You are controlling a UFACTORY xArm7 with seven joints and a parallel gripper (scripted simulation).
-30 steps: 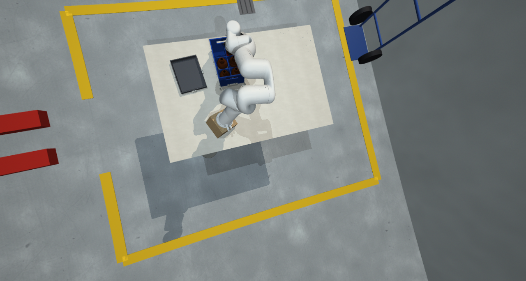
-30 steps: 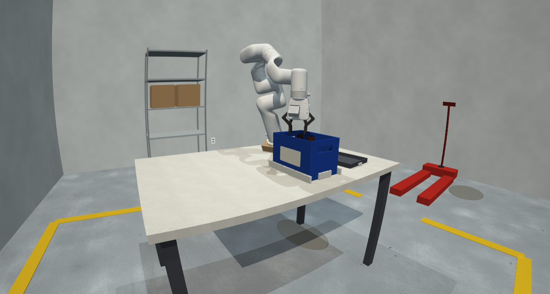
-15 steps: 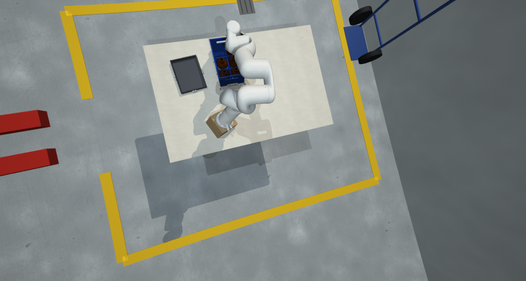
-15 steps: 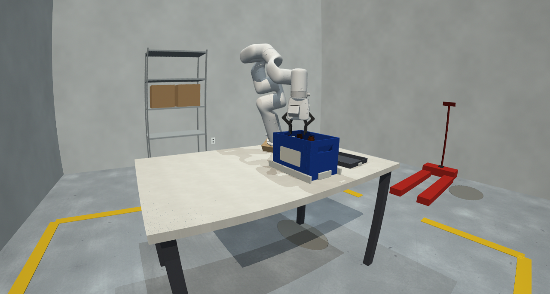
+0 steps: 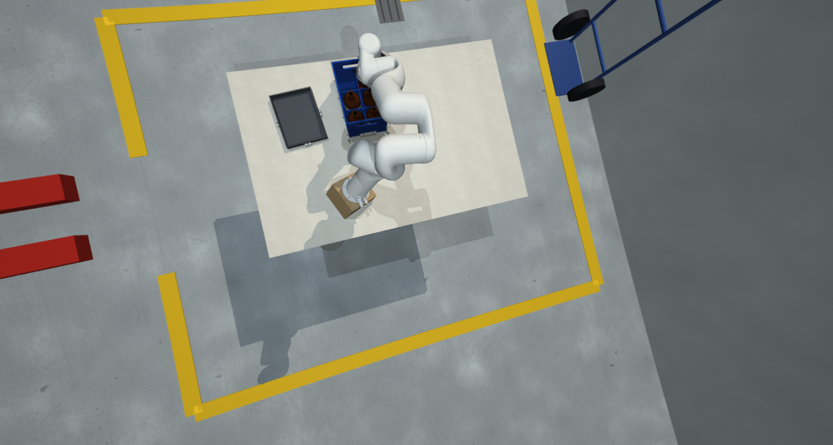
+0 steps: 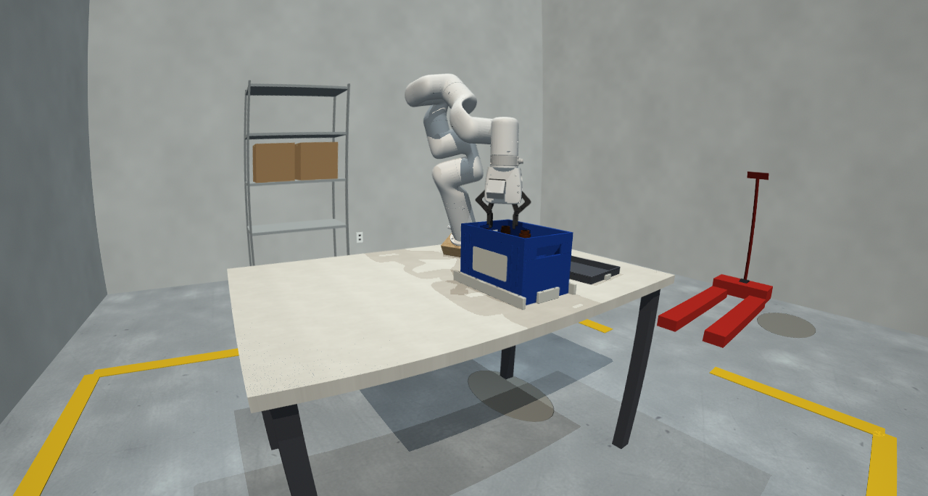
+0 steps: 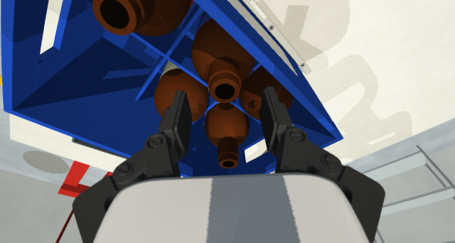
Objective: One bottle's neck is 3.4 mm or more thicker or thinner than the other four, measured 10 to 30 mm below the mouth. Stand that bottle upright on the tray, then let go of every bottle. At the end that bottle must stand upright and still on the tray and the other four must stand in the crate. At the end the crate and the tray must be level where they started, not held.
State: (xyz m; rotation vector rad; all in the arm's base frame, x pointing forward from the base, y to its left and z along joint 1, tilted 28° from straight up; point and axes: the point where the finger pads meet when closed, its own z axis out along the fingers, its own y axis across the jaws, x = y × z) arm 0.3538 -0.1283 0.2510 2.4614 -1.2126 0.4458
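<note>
My hand is 10 mm short of the blue crate, 40 mm to the right of it and 110 mm above it. The rest, counted from my hand: dark grey tray (50 mm ahead, 340 mm to the left, 180 mm below).
</note>
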